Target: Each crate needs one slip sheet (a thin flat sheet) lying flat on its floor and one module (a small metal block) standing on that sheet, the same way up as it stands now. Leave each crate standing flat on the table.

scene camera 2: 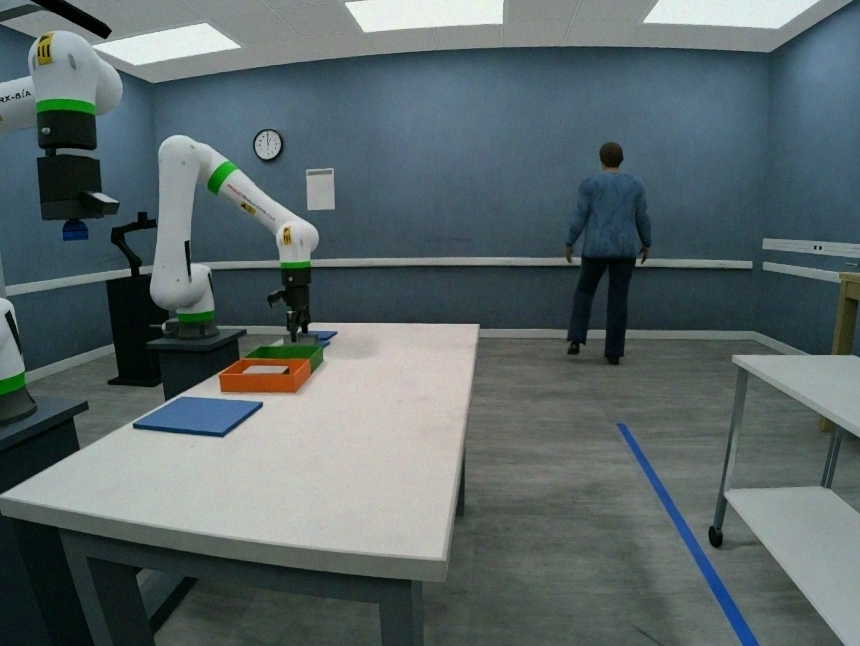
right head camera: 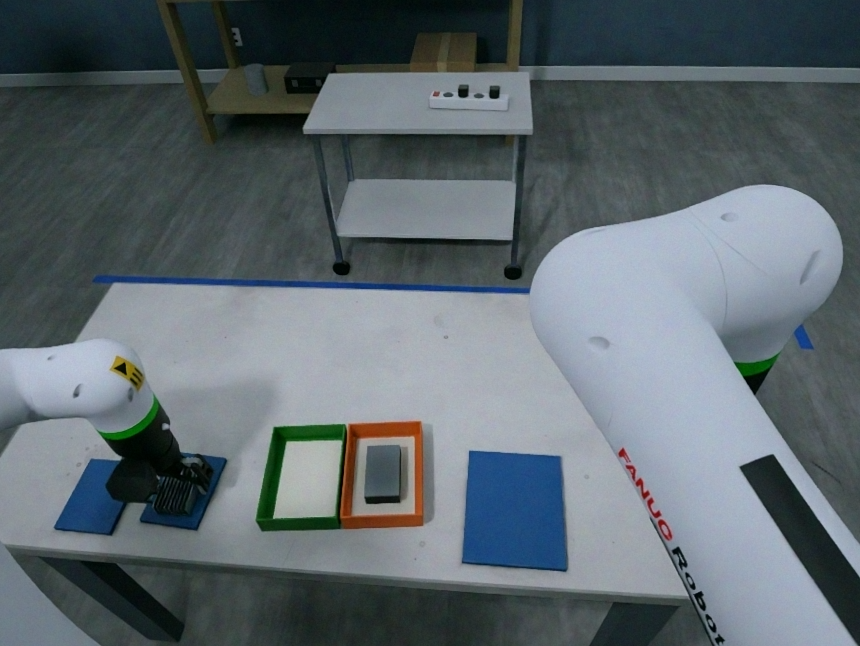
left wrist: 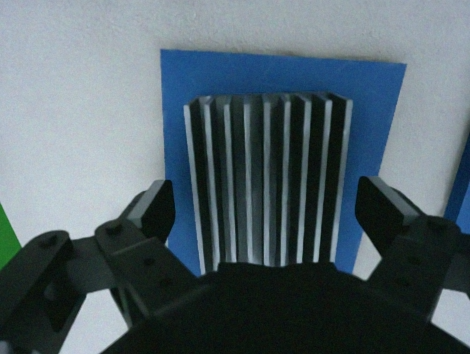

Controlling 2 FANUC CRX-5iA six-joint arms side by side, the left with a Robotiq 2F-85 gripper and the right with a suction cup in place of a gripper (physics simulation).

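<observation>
A green crate (right head camera: 269, 479) (scene camera 2: 317, 358) holds a cream slip sheet (right head camera: 309, 479) flat on its floor. Beside it, an orange crate (right head camera: 419, 479) (scene camera 2: 260, 382) holds a slip sheet (right head camera: 408, 479) with a smooth grey module (right head camera: 382, 469) standing on it. A finned dark module (right head camera: 173, 497) (left wrist: 267, 150) stands fins up on a blue mat (left wrist: 285, 75). My left gripper (right head camera: 187, 474) (scene camera 2: 298, 333) (left wrist: 265, 200) is open above it, one finger on each side, with gaps showing in the left wrist view. My right gripper (scene camera 2: 75, 230), a blue suction cup, hangs empty, high above table level.
Another blue mat (right head camera: 90, 497) (left wrist: 460, 200) lies left of the finned module in the right head camera. A large blue mat (right head camera: 514, 511) (scene camera 2: 198, 415) lies right of the crates there. My right arm (right head camera: 660, 312) crosses the right side. A white cart (right head camera: 417, 125) stands behind the table.
</observation>
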